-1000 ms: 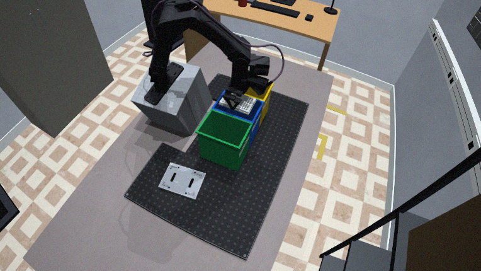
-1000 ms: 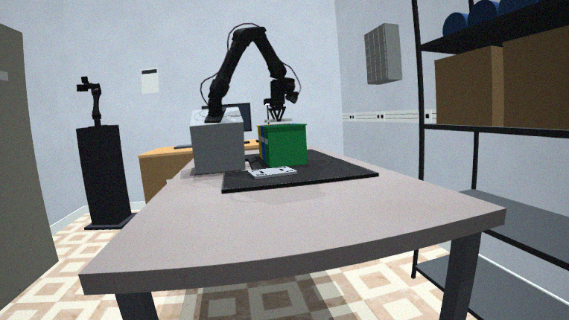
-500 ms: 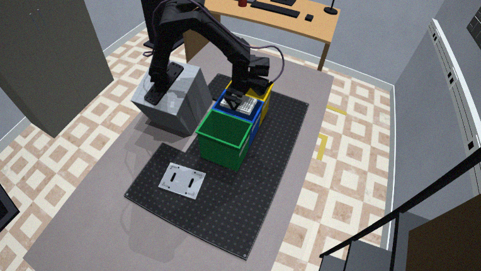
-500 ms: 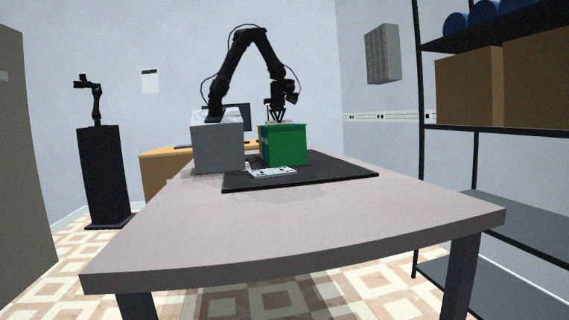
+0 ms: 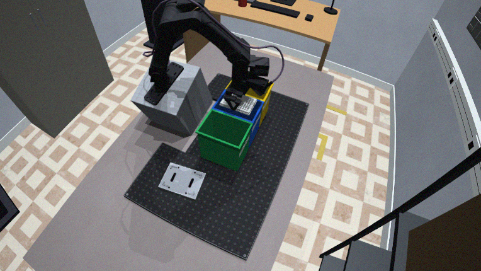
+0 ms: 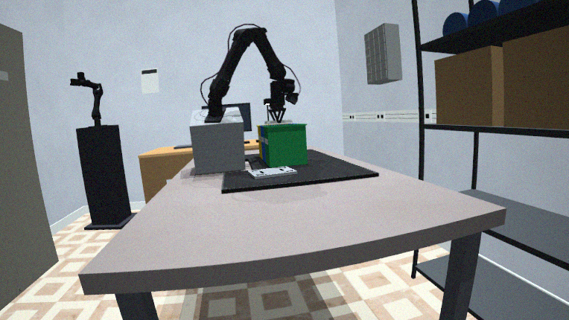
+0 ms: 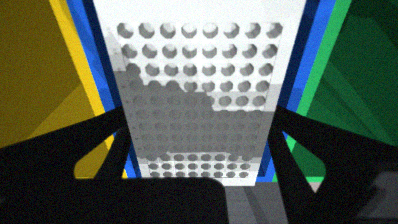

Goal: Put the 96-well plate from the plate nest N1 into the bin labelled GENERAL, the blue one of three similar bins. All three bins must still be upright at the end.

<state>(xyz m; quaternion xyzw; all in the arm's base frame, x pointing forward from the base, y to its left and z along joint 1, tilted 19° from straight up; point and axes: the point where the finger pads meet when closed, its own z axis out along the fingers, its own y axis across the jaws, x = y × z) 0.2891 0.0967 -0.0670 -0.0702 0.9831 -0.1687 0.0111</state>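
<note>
The white 96-well plate lies right at my hand. Also, from my hand: blue bin (11 cm below); yellow bin (1 cm behind, 13 cm to the left, 11 cm below); green bin (2 cm ahead, 13 cm to the right, 11 cm below).
</note>
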